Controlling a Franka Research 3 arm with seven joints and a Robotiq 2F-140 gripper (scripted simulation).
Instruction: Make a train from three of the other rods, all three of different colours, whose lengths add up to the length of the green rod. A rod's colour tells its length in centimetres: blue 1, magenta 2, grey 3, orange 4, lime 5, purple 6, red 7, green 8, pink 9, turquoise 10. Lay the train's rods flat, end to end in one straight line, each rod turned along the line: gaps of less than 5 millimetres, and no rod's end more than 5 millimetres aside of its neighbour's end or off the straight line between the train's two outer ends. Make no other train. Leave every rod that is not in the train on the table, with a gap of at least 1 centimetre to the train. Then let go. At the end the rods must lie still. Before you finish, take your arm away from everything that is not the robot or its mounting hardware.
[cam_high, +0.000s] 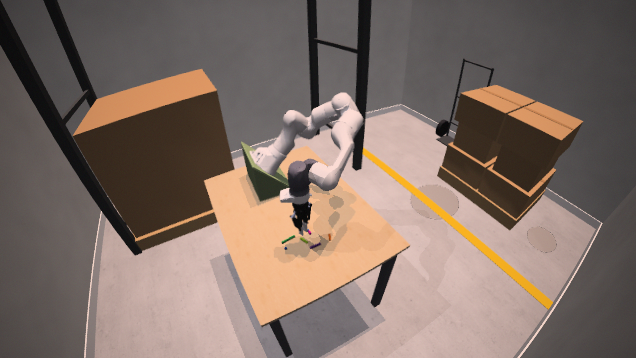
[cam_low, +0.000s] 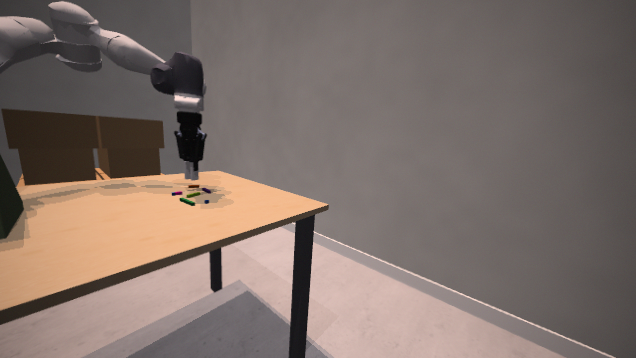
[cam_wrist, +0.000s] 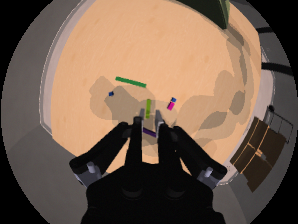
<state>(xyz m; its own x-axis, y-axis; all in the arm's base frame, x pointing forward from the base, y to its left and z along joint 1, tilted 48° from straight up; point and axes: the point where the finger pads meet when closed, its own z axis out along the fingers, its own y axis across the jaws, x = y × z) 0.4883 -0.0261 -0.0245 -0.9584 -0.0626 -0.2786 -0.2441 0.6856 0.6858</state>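
Now: hand 90 mm above the lime rod. The rest, counted from my hand: purple rod (70 mm ahead, 30 mm to the left, 90 mm below); then magenta rod (30 mm behind, 50 mm to the left, 90 mm below); then green rod (50 mm behind, 70 mm to the right, 90 mm below).
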